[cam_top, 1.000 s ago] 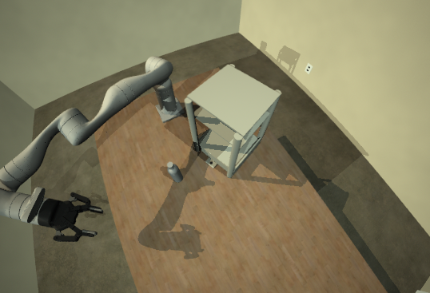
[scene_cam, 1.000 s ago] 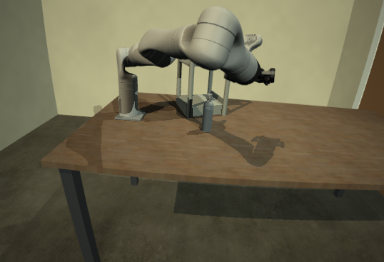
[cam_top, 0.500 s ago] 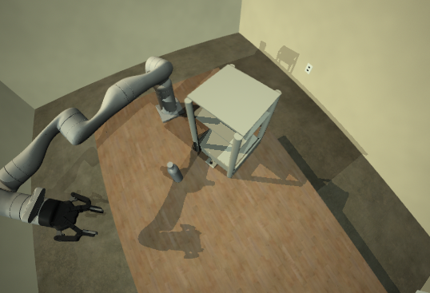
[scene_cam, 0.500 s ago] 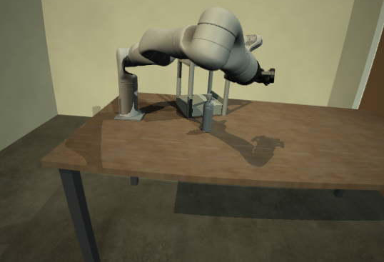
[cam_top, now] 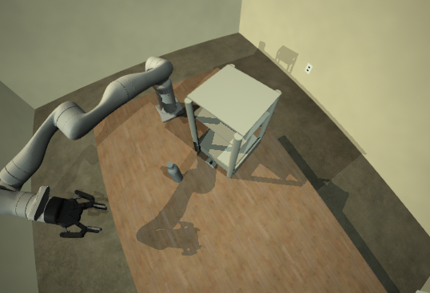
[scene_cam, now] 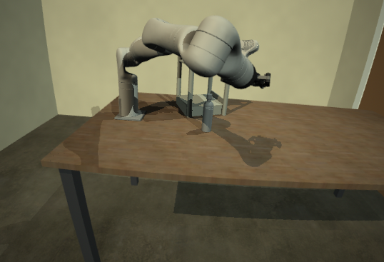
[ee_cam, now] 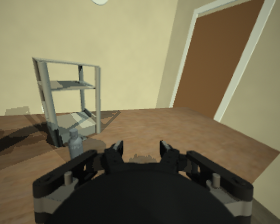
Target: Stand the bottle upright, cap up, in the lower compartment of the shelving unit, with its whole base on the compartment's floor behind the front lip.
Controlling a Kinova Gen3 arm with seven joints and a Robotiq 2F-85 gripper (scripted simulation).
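The grey bottle is 6 cm behind my hand, 27 cm to the left of it and 17 cm below it. Round my hand: shelving unit (4 cm behind, 55 cm to the left, 10 cm below).
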